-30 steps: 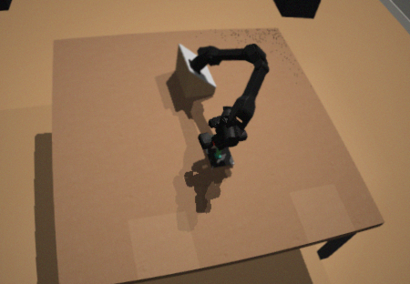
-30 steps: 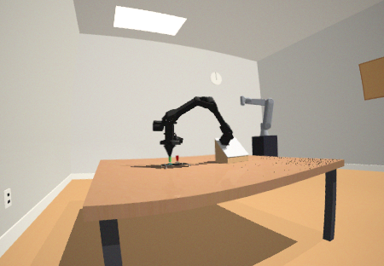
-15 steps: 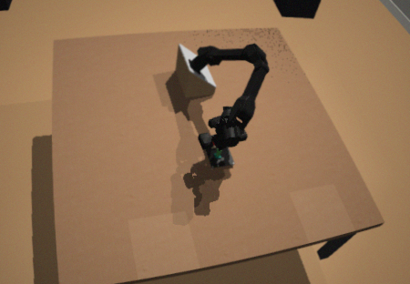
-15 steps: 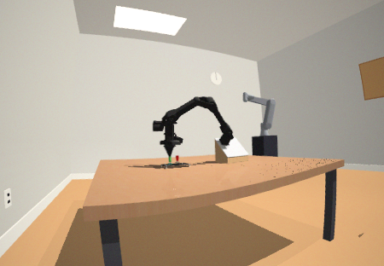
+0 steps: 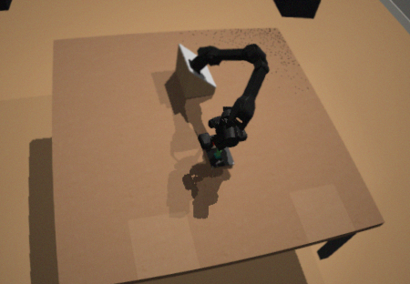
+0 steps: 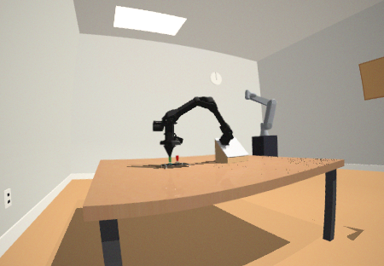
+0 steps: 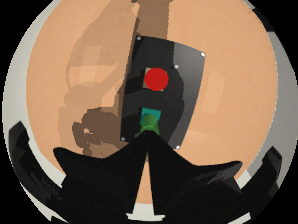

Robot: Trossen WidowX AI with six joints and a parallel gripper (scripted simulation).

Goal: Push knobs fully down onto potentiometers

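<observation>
The green knob is 20 mm below my gripper tip. Round my gripper tip: red knob: 50 mm behind, 10 mm to the right, 10 mm below.
</observation>
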